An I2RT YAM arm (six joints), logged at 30 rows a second.
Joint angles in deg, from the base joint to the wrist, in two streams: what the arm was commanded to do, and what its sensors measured. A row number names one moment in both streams.
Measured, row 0: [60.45 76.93 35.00 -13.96 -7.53 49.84]
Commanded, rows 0 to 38: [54.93 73.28 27.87 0.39 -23.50 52.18]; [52.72 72.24 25.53 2.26 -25.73 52.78]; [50.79 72.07 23.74 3.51 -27.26 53.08]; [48.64 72.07 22.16 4.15 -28.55 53.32]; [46.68 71.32 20.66 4.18 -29.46 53.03]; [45.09 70.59 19.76 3.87 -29.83 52.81]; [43.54 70.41 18.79 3.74 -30.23 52.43]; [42.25 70.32 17.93 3.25 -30.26 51.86]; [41.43 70.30 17.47 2.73 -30.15 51.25]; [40.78 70.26 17.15 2.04 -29.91 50.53]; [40.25 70.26 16.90 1.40 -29.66 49.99]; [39.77 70.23 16.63 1.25 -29.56 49.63]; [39.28 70.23 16.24 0.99 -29.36 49.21]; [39.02 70.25 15.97 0.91 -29.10 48.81]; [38.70 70.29 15.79 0.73 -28.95 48.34]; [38.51 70.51 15.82 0.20 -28.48 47.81]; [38.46 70.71 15.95 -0.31 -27.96 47.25]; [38.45 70.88 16.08 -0.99 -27.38 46.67]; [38.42 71.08 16.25 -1.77 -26.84 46.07]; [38.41 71.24 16.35 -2.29 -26.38 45.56]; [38.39 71.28 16.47 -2.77 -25.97 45.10]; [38.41 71.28 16.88 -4.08 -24.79 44.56]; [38.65 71.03 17.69 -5.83 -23.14 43.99]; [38.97 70.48 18.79 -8.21 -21.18 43.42]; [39.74 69.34 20.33 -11.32 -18.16 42.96]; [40.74 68.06 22.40 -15.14 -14.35 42.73]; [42.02 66.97 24.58 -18.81 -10.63 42.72]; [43.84 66.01 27.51 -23.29 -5.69 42.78]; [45.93 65.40 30.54 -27.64 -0.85 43.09]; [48.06 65.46 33.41 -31.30 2.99 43.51]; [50.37 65.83 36.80 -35.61 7.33 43.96]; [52.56 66.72 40.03 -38.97 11.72 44.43]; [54.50 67.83 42.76 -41.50 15.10 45.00]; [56.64 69.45 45.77 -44.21 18.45 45.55]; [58.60 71.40 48.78 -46.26 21.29 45.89]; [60.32 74.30 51.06 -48.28 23.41 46.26]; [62.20 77.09 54.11 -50.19 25.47 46.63]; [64.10 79.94 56.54 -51.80 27.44 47.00]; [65.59 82.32 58.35 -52.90 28.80 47.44]
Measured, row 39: [62.89 78.56 54.78 -42.15 17.10 45.39]
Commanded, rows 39 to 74: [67.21 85.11 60.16 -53.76 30.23 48.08]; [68.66 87.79 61.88 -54.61 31.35 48.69]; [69.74 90.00 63.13 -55.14 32.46 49.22]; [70.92 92.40 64.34 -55.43 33.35 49.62]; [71.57 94.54 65.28 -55.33 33.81 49.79]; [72.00 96.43 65.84 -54.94 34.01 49.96]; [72.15 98.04 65.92 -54.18 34.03 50.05]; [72.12 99.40 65.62 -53.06 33.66 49.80]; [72.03 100.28 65.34 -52.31 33.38 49.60]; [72.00 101.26 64.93 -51.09 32.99 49.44]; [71.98 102.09 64.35 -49.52 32.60 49.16]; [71.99 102.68 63.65 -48.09 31.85 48.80]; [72.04 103.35 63.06 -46.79 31.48 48.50]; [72.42 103.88 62.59 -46.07 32.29 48.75]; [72.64 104.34 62.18 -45.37 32.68 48.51]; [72.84 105.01 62.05 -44.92 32.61 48.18]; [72.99 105.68 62.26 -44.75 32.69 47.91]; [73.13 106.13 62.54 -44.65 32.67 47.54]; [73.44 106.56 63.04 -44.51 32.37 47.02]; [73.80 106.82 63.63 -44.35 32.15 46.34]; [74.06 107.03 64.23 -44.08 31.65 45.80]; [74.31 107.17 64.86 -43.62 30.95 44.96]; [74.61 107.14 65.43 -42.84 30.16 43.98]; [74.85 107.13 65.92 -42.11 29.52 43.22]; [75.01 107.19 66.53 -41.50 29.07 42.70]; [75.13 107.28 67.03 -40.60 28.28 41.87]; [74.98 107.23 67.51 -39.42 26.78 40.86]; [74.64 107.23 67.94 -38.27 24.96 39.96]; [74.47 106.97 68.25 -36.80 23.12 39.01]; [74.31 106.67 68.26 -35.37 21.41 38.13]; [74.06 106.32 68.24 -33.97 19.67 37.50]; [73.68 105.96 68.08 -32.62 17.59 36.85]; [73.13 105.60 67.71 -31.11 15.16 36.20]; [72.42 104.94 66.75 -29.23 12.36 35.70]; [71.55 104.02 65.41 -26.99 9.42 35.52]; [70.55 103.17 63.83 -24.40 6.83 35.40]
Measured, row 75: [71.96 104.75 66.00 -31.86 17.12 37.32]
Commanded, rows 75 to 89: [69.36 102.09 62.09 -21.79 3.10 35.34]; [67.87 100.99 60.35 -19.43 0.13 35.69]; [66.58 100.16 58.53 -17.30 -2.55 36.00]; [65.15 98.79 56.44 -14.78 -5.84 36.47]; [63.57 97.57 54.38 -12.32 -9.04 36.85]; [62.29 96.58 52.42 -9.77 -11.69 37.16]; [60.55 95.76 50.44 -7.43 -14.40 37.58]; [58.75 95.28 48.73 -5.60 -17.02 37.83]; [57.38 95.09 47.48 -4.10 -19.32 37.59]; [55.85 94.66 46.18 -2.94 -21.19 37.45]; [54.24 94.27 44.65 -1.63 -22.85 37.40]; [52.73 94.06 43.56 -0.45 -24.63 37.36]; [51.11 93.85 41.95 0.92 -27.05 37.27]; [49.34 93.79 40.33 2.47 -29.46 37.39]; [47.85 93.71 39.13 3.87 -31.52 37.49]
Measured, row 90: [50.41 93.73 41.71 0.51 -23.75 36.58]
